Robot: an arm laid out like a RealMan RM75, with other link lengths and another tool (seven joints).
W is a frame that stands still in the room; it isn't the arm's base.
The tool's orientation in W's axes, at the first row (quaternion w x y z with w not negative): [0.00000, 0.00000, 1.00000, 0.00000]
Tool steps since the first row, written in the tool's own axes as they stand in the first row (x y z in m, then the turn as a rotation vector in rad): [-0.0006, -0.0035, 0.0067, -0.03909, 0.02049, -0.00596]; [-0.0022, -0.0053, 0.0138, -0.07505, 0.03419, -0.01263]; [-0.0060, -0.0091, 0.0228, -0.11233, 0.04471, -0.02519]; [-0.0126, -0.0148, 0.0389, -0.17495, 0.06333, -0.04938]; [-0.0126, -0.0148, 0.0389, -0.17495, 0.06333, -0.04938]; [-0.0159, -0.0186, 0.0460, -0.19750, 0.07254, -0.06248]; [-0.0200, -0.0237, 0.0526, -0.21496, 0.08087, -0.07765]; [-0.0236, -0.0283, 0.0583, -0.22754, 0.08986, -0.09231]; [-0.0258, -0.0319, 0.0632, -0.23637, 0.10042, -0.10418]
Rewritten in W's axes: [0.0006, -0.0035, -0.0067, 0.03909, 0.02049, 0.00596]; [0.0022, -0.0053, -0.0138, 0.07505, 0.03419, 0.01263]; [0.0060, -0.0091, -0.0228, 0.11233, 0.04471, 0.02519]; [0.0126, -0.0148, -0.0389, 0.17495, 0.06333, 0.04938]; [0.0126, -0.0148, -0.0389, 0.17495, 0.06333, 0.04938]; [0.0159, -0.0186, -0.0460, 0.19750, 0.07254, 0.06248]; [0.0200, -0.0237, -0.0526, 0.21496, 0.08087, 0.07765]; [0.0236, -0.0283, -0.0583, 0.22754, 0.08986, 0.09231]; [0.0258, -0.0319, -0.0632, 0.23637, 0.10042, 0.10418]
